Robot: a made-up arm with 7 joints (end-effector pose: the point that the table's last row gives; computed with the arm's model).
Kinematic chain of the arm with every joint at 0, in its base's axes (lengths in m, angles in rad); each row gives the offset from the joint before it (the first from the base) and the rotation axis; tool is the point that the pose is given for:
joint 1: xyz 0 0 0.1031 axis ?
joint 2: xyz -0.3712 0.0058 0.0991 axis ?
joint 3: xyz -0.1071 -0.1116 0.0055 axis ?
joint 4: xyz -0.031 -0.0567 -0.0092 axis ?
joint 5: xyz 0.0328 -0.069 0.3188 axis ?
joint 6: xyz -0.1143 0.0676 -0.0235 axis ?
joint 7: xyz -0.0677 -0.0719 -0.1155 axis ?
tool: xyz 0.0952 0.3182 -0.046
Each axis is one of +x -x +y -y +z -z.
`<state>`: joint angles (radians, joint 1 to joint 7).
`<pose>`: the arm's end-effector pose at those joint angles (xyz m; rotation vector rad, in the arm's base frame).
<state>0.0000 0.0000 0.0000 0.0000 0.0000 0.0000 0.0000</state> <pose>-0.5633 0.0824 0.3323 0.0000 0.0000 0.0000</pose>
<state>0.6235 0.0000 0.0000 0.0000 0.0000 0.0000 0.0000</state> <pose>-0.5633 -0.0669 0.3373 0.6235 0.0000 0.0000</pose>
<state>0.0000 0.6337 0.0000 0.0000 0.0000 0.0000 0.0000</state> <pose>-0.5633 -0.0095 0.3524 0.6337 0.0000 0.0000</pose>
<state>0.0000 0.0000 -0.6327 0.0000 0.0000 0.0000 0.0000</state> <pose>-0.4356 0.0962 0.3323 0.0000 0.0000 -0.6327</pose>
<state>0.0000 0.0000 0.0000 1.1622 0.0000 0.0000 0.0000</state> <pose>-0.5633 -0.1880 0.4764 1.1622 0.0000 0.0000</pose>
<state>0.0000 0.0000 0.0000 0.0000 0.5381 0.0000 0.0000</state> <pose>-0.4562 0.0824 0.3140 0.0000 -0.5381 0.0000</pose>
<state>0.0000 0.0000 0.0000 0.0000 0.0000 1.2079 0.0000</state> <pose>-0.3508 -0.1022 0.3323 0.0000 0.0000 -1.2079</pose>
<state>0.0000 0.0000 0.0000 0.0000 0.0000 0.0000 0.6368</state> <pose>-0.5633 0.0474 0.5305 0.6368 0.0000 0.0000</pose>
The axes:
joint 1: +x
joint 2: +x
joint 3: +z
joint 4: +x
joint 5: -y
joint 6: -z
joint 7: +x

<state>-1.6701 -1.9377 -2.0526 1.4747 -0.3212 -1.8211 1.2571</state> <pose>-0.9264 -0.1673 0.1605 -2.0780 1.4714 1.1785</pose>
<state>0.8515 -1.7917 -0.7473 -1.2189 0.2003 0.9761 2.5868</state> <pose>-0.6336 0.3205 0.1358 0.0927 -1.1655 0.5476</pose>
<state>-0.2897 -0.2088 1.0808 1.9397 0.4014 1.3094 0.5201</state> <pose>-0.0825 -0.1842 0.2025 0.9731 1.2186 -1.3007</pose>
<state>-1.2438 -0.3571 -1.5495 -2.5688 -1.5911 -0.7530 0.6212</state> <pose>-0.3774 -0.4676 0.2714 0.1156 0.9554 2.7461</pose>
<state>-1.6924 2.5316 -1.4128 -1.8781 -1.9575 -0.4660 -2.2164</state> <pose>-0.1226 0.2140 0.3884 0.3237 2.3233 1.8623</pose>
